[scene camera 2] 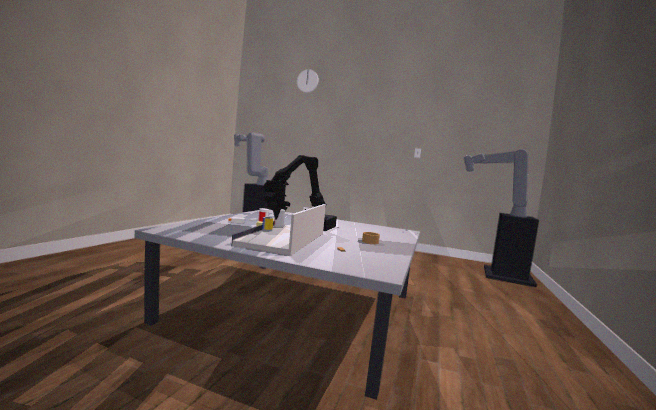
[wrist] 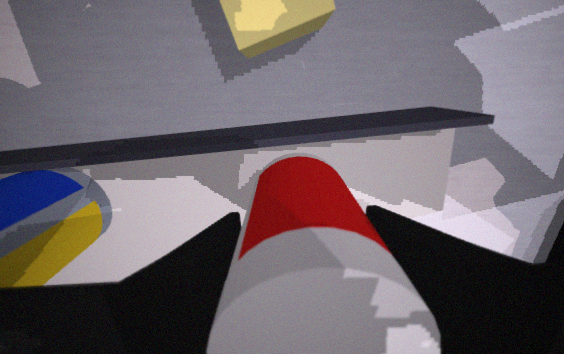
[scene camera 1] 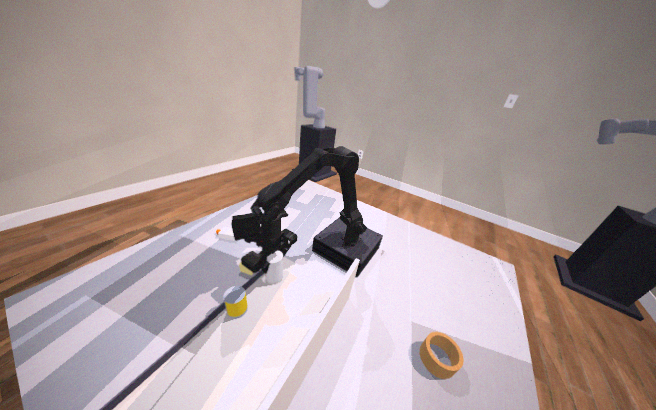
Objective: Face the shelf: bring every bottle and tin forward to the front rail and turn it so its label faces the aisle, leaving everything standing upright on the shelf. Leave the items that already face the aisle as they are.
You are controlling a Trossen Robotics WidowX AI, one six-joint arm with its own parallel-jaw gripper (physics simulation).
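Frame: origin at the arm's base, x ahead, y left, z up, level; millimetres.
Where they show: gripper, between the fingertips: (scene camera 2: 278, 219) (wrist: 302, 217) (scene camera 1: 272, 267); arm's base, origin of its link: (scene camera 1: 351, 238).
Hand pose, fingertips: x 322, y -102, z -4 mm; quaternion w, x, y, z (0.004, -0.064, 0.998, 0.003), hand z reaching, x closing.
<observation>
Each offset is from my fingertips to the top centre of the thing. "spot": to the spot under its first point.
My gripper (scene camera 1: 272, 253) (wrist: 302, 217) is shut on a white bottle {dx -1, dy +8, dz +57 mm} (scene camera 1: 274, 271) (scene camera 2: 281, 218) (wrist: 320, 300), close behind the shelf's dark front rail (scene camera 1: 165, 357) (scene camera 2: 245, 233) (wrist: 280, 135). The bottle looks about upright; its red label shows on the rail side in the wrist view. I cannot tell whether its base touches the shelf. A blue and yellow tin {dx +145, dy +27, dz +26 mm} (scene camera 1: 236, 305) (scene camera 2: 268, 223) (wrist: 70, 240) stands upright by the rail, left of the gripper in the wrist view, its blue part towards the rail. A red and white container {spot: dx -71, dy -163, dz -8 mm} (scene camera 2: 262, 215) stands farther back in scene camera 2; the arm hides it in scene camera 1.
A yellow block {dx +24, dy -101, dz -32 mm} (scene camera 1: 246, 269) (wrist: 280, 25) lies outside the rail. A white piece with an orange end {dx -12, dy -317, dz -42 mm} (scene camera 1: 227, 236) lies beyond it. The shelf's upright panel (scene camera 1: 325, 330) (scene camera 2: 307, 228) runs behind the items. An orange ring {dx -153, dy +525, dz -20 mm} (scene camera 1: 429, 357) (scene camera 2: 371, 239) lies beyond that panel.
</observation>
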